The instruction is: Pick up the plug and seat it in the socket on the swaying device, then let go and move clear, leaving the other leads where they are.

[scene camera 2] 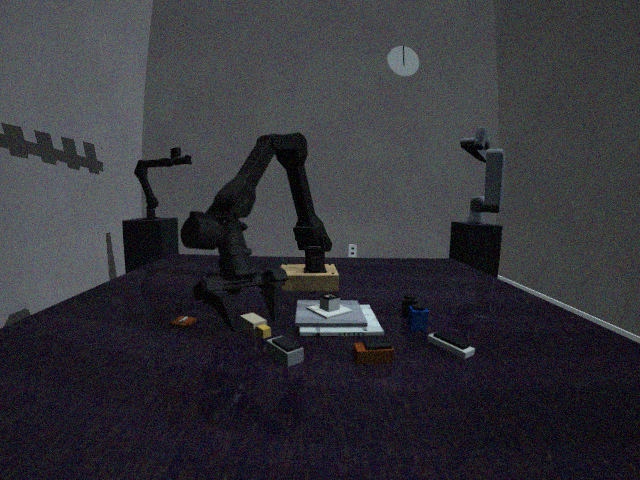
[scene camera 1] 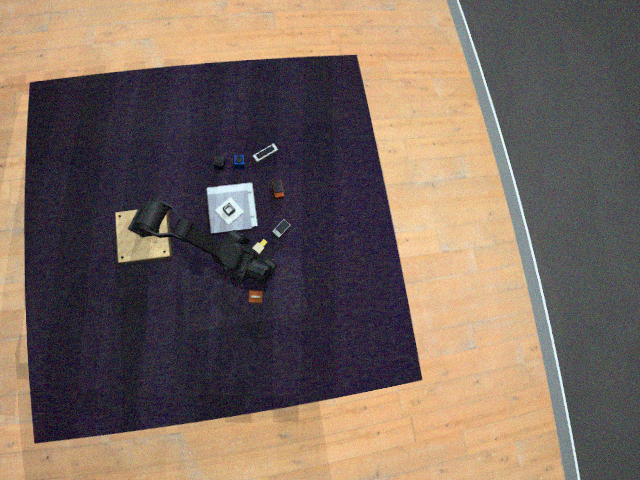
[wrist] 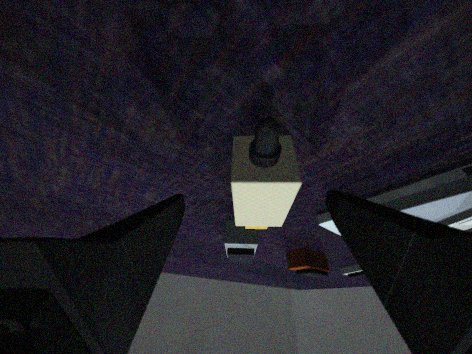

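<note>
The plug (scene camera 1: 259, 247) (scene camera 2: 252, 320) (wrist: 262, 202) has a cream body, a yellow tip and a dark stub at its rear. It lies on the dark mat. My gripper (scene camera 2: 253, 323) (wrist: 254, 198) points down and is open, with one finger on each side of the plug and a gap to each. In the overhead view the arm hides the fingers. The socket (scene camera 1: 229, 209) (scene camera 2: 329, 302) is a small grey box with a dark opening, on a white diamond-shaped plate on the device (scene camera 1: 219, 226) (scene camera 2: 305, 317). Part of the device also shows in the wrist view (wrist: 435, 204), at the right.
A grey block (scene camera 1: 281, 227) (scene camera 2: 285, 351) (wrist: 241, 247) lies beyond the plug's tip. Orange (scene camera 1: 278, 190) (scene camera 2: 373, 354) (wrist: 307, 260), white (scene camera 1: 265, 152) (scene camera 2: 450, 345), blue (scene camera 1: 238, 160) (scene camera 2: 418, 318) and black (scene camera 1: 219, 162) pieces lie around the device. A flat orange piece (scene camera 1: 255, 297) (scene camera 2: 183, 321) lies beside the arm.
</note>
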